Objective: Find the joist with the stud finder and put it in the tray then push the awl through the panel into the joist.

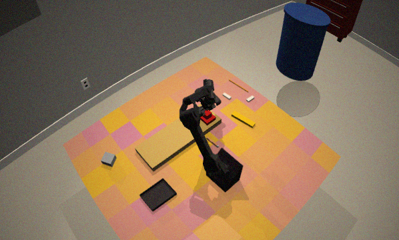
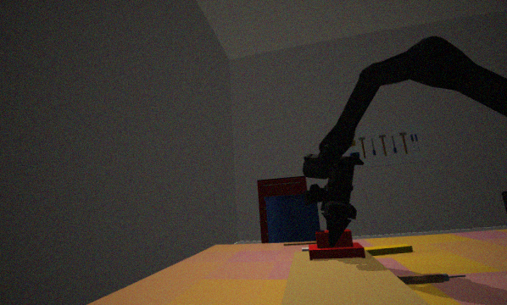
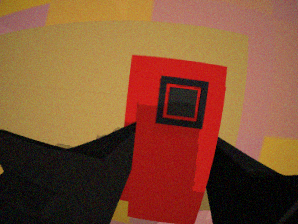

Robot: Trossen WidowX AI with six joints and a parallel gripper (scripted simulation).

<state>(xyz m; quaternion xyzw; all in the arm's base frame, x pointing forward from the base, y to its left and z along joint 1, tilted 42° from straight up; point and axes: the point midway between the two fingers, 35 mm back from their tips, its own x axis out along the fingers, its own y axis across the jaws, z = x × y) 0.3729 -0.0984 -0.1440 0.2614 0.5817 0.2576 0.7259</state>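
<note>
My gripper tip is now 510 mm to the right of the dark tray, 260 mm past it and 50 mm above it. Also, from my gripper tip: awl 190 mm behind, 60 mm to the left, 60 mm below; yellow bar 190 mm to the right, 150 mm behind, 60 mm below; red stud finder 20 mm above, 10 mm ahead.
</note>
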